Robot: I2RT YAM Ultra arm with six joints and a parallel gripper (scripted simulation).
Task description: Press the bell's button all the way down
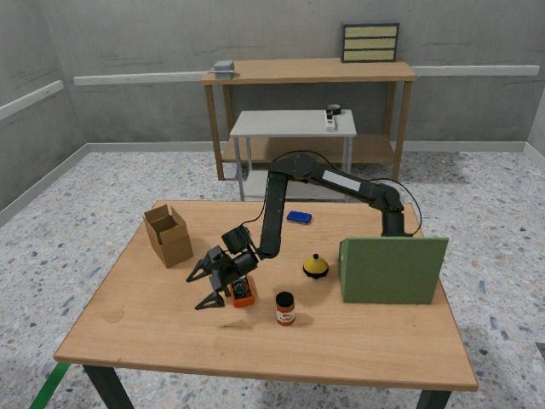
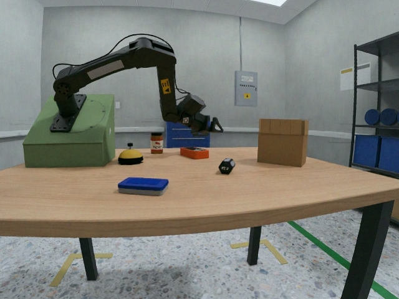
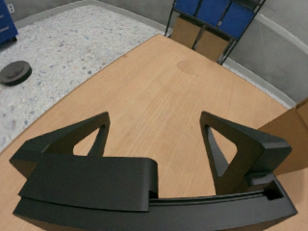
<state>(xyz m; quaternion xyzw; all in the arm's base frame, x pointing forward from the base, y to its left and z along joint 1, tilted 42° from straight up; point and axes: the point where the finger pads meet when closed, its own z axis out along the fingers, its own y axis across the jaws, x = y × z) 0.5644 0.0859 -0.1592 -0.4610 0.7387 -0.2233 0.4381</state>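
The button lies 340 mm behind my hand, 210 mm to the right of it and 40 mm below it. The rest, counted from my hand: blue-topped flat block 270 mm behind, 500 mm to the right, 80 mm below; bell 340 mm behind, 210 mm to the right, 50 mm below; jar 260 mm behind, 50 mm below.
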